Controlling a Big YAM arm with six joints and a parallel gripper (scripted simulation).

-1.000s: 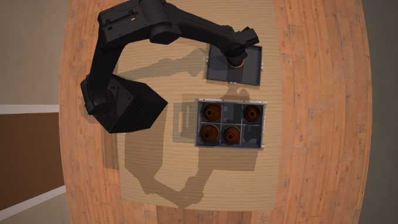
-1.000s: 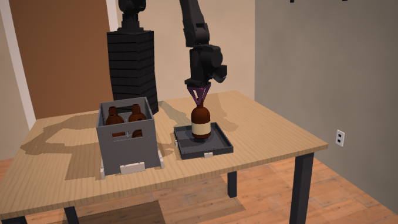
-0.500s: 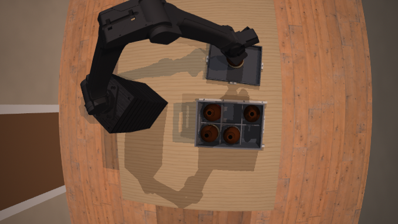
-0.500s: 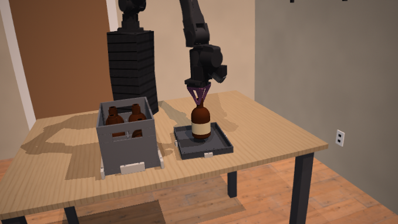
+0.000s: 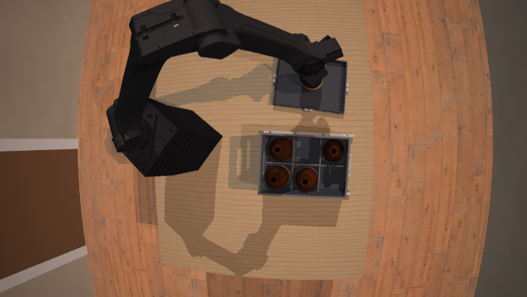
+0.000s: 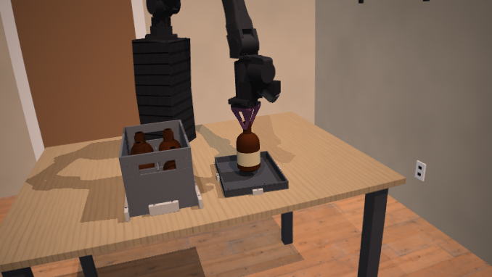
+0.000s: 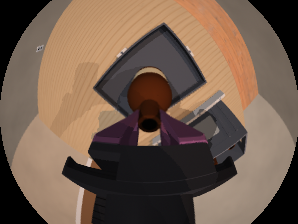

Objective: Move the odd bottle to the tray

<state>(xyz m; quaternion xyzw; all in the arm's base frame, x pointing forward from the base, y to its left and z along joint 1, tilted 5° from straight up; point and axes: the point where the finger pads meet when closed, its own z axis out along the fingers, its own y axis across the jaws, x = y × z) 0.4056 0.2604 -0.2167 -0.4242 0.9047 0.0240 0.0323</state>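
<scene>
Right now the dark tray is 16 cm below my hand. Round my hand: grey crate: 2 cm ahead, 28 cm to the right, 9 cm below.
</scene>
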